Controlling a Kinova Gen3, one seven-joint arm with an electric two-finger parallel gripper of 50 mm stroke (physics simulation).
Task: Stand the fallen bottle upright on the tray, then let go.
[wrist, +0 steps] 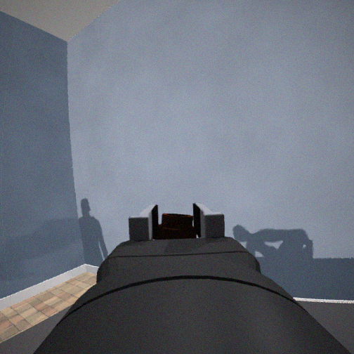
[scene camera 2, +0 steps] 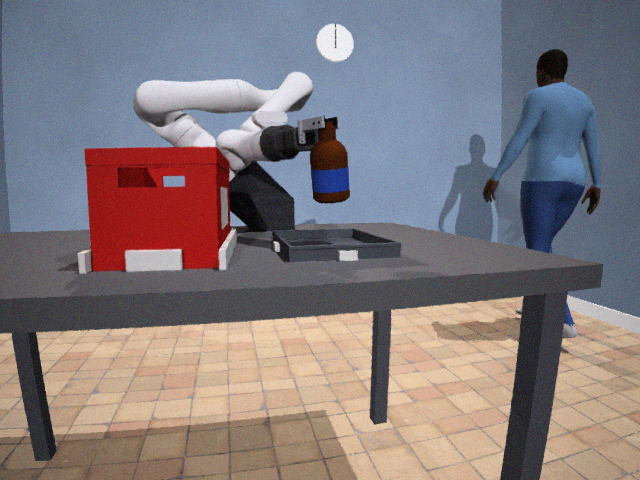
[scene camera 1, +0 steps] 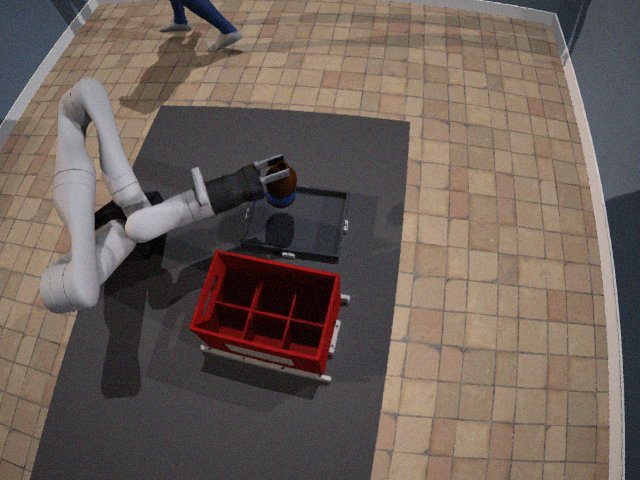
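Where they show: gripper, between the fingertips: (scene camera 2: 331,122) (scene camera 1: 286,164); arm's base, origin of its link: (scene camera 2: 231,176) (scene camera 1: 119,237).
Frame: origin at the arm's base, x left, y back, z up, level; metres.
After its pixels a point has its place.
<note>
A brown bottle (scene camera 1: 282,186) @(z 0.042, x 0.094, y -0.405 m) (scene camera 2: 329,157) @(z 0.019, x 0.110, y -0.432 m) (wrist: 177,227) with a blue band hangs nearly upright in the air, its base clear above the tray. My gripper (scene camera 1: 282,164) @(z 0.088, x 0.120, y -0.417 m) (scene camera 2: 331,122) @(z 0.088, x 0.120, y -0.417 m) (wrist: 175,215) is shut on the bottle's neck, reaching it from the side; the wrist view shows the neck between the two fingers. The dark tray (scene camera 1: 342,224) @(z -0.130, x 0.089, y -0.536 m) (scene camera 2: 372,252) @(z -0.145, x 0.137, y -0.547 m) lies flat on the table, and a round shadow falls on its floor in scene camera 1. The bottle's lower part is hidden in the wrist view.
A red crate (scene camera 1: 330,310) @(z 0.020, x -0.188, y -0.508 m) (scene camera 2: 155,222) @(z -0.086, x -0.197, y -0.507 m) with several compartments stands beside the tray, with white blocks along its foot. White blocks also touch the tray's sides. The dark table (scene camera 1: 361,155) @(z -0.156, x 0.327, y -0.596 m) (scene camera 2: 465,284) @(z -0.169, x 0.189, y -0.708 m) bears them. A person (scene camera 1: 206,15) (scene camera 2: 558,134) stands on the floor beyond the table.
</note>
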